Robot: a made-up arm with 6 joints.
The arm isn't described. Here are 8 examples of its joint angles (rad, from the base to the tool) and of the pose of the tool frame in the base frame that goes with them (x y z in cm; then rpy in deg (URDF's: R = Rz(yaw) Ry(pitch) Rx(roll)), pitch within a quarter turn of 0, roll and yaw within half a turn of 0).
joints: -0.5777 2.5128 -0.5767 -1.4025 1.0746 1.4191
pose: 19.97 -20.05 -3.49 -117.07 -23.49 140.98
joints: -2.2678 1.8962 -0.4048 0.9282 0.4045 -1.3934
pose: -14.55 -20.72 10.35 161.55 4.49 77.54
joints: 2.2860 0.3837 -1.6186 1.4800 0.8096 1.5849
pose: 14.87 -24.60 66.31 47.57 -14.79 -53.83
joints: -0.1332 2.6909 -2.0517 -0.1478 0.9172 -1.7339
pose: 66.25 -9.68 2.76 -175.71 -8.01 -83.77
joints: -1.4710 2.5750 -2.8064 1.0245 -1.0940 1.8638
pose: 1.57 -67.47 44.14 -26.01 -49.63 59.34
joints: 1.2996 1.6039 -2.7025 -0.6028 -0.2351 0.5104
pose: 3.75 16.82 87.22 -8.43 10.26 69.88
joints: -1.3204 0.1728 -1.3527 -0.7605 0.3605 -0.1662
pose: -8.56 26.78 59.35 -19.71 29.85 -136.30
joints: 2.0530 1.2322 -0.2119 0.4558 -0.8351 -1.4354
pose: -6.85 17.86 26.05 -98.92 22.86 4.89
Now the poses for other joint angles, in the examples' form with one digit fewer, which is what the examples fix.
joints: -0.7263 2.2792 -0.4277 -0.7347 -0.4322 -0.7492
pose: 21.9 -16.9 0.2 -174.2 17.1 -137.3
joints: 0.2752 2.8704 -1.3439 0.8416 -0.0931 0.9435
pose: 46.3 12.6 -20.7 168.3 1.5 93.1
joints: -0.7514 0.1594 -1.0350 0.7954 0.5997 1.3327
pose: -10.9 14.0 52.9 62.5 -12.1 80.0
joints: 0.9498 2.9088 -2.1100 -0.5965 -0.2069 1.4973
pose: 40.8 58.4 -6.8 125.6 28.6 171.0
